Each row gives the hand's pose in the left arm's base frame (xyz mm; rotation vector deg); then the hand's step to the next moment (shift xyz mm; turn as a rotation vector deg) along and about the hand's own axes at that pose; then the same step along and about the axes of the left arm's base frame.
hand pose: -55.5 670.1 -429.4 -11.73 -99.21 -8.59
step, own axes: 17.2 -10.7 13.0 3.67 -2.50 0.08
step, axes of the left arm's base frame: -17.7 -6.7 14.9 -1.22 -2.23 3.64
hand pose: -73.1 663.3 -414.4 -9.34 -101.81 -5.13
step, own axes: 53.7 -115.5 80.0 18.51 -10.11 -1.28
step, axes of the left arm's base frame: -106.6 -98.7 38.9 -4.15 -9.04 18.64
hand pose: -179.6 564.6 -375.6 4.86 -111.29 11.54
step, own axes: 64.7 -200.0 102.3 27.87 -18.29 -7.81
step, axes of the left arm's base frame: -86.7 -212.7 43.3 -0.38 -15.55 30.50
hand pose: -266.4 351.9 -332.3 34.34 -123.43 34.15
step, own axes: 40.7 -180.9 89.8 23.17 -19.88 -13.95
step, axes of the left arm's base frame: 33.0 -202.4 19.9 6.73 -12.14 30.56
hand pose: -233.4 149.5 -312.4 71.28 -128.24 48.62
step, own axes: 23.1 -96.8 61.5 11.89 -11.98 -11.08
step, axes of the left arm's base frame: 67.1 -95.8 -0.4 5.31 -4.23 19.02
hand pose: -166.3 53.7 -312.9 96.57 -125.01 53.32
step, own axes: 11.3 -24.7 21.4 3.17 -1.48 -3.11
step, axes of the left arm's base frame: 23.6 -25.2 -2.0 -0.21 -0.80 4.61
